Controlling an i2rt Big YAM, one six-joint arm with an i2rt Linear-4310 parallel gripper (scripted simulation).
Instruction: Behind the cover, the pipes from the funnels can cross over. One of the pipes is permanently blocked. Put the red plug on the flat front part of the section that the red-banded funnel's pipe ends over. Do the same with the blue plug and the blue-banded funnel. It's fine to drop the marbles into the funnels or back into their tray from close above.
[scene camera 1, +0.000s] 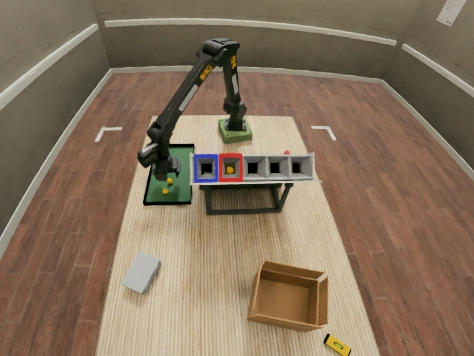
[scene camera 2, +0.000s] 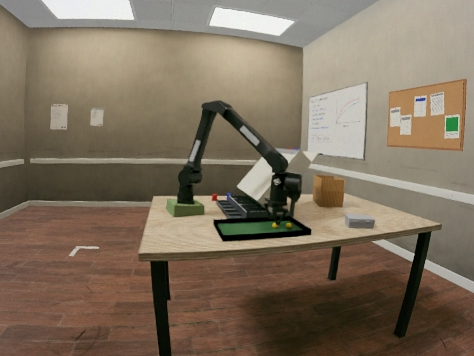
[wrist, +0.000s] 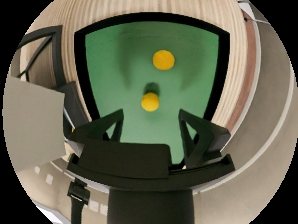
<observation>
In view: the gripper (wrist: 151, 112), a green marble tray (scene camera 1: 179, 190), a cardboard box (scene camera 1: 280, 296), a grey block (scene camera 1: 139, 277) and a white cover (scene camera 2: 258, 180).
The green marble tray is seen too in scene camera 2 (scene camera 2: 246, 228) and in the wrist view (wrist: 113, 57). The cardboard box shows as well in scene camera 2 (scene camera 2: 331, 191). The wrist view does not show the cardboard box: it is out of frame. The wrist view misses the grey block: it is out of frame.
</observation>
